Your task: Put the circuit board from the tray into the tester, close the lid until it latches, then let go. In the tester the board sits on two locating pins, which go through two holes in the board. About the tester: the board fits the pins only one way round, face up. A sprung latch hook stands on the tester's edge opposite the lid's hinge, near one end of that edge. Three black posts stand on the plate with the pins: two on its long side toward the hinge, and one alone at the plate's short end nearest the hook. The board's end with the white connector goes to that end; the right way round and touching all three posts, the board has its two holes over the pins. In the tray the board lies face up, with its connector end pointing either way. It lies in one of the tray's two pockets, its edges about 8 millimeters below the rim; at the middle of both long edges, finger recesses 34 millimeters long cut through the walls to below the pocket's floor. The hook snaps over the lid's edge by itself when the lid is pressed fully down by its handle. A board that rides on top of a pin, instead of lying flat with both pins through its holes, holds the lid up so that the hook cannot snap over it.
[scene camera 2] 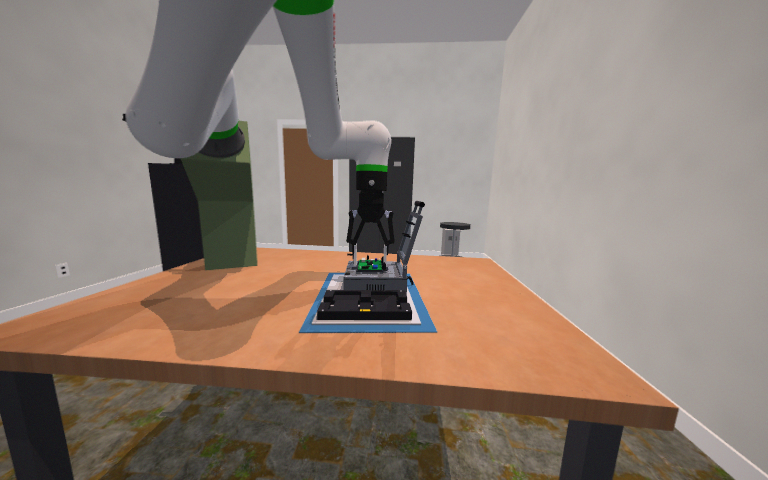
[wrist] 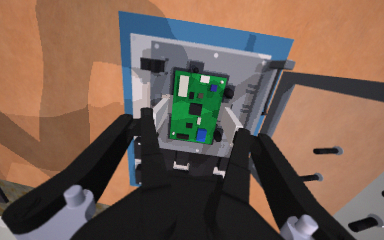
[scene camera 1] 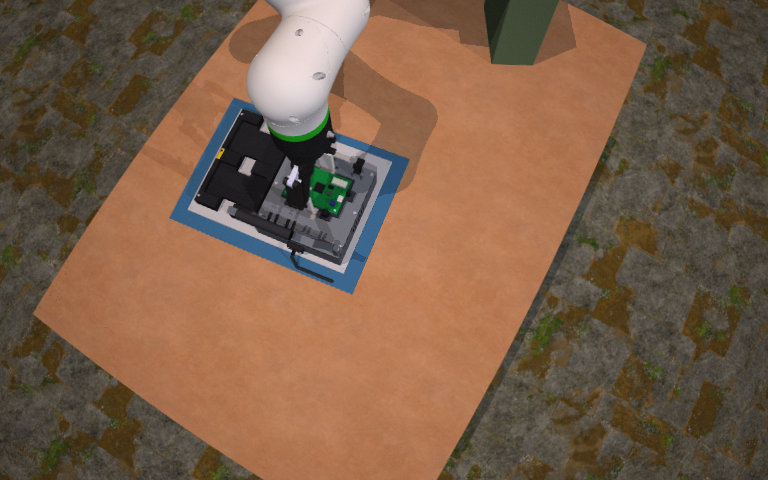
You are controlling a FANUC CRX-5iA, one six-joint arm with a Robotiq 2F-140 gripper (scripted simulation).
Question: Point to a green circuit board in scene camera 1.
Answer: At 327, 191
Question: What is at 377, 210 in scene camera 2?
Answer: The gripper.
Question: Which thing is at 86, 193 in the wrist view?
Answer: The gripper.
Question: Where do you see a tester lid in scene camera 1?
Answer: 276, 228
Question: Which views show the gripper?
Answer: Scene camera 2, the wrist view and scene camera 1: all of them.
